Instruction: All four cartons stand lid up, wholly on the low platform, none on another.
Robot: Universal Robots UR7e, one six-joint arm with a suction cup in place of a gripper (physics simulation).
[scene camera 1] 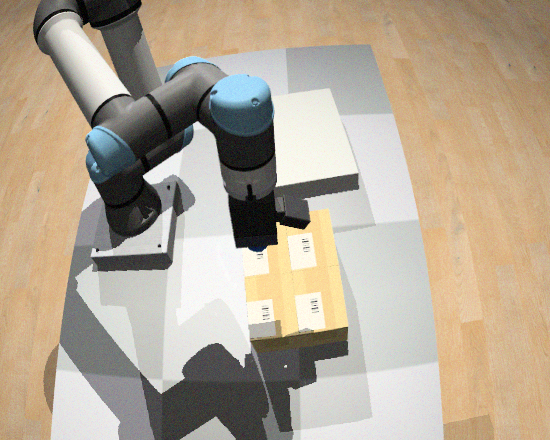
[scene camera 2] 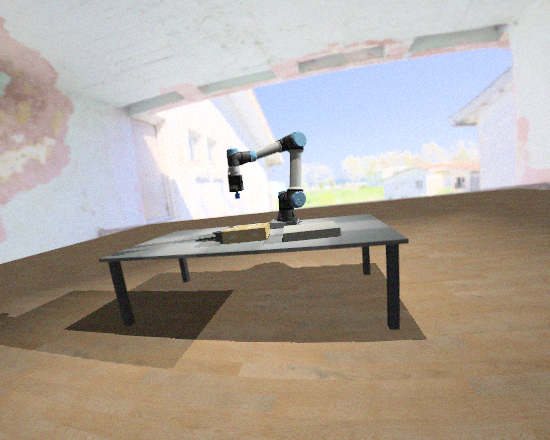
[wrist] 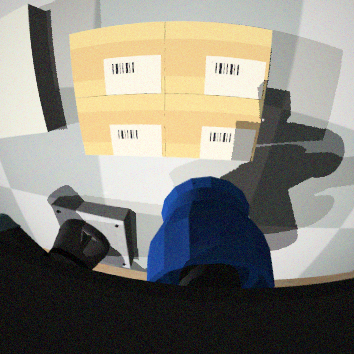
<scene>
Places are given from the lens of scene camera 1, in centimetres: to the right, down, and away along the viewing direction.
low white platform (scene camera 1: 313,154): 9, -16, 121
</scene>
